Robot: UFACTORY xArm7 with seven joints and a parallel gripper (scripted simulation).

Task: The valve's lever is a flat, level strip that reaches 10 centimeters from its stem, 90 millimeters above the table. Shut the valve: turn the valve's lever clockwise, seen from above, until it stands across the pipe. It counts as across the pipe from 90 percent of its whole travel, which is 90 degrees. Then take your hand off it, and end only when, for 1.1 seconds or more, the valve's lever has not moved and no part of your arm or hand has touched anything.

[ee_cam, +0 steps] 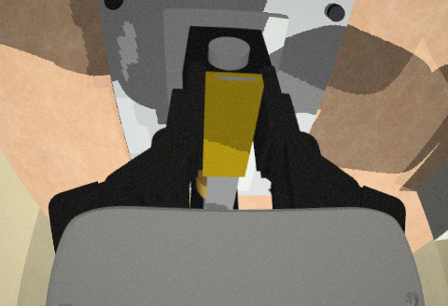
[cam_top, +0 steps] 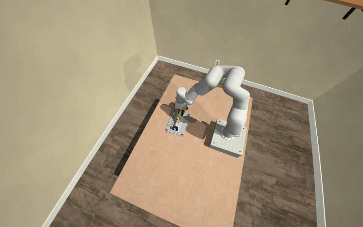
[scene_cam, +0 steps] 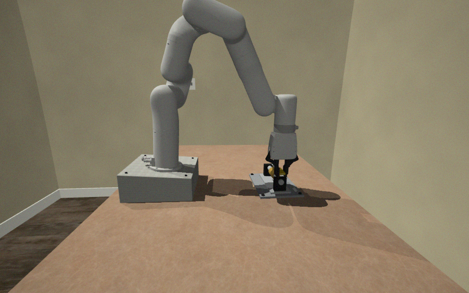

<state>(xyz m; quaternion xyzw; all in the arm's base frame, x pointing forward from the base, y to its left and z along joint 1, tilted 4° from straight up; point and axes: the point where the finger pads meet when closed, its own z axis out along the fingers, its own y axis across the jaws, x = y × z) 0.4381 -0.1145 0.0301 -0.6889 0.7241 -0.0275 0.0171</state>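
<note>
Right now the yellow lever is 5 cm to the left of my hand. From my hand the other things lie so: grey baseplate: 9 cm to the left, 9 cm below.
</note>
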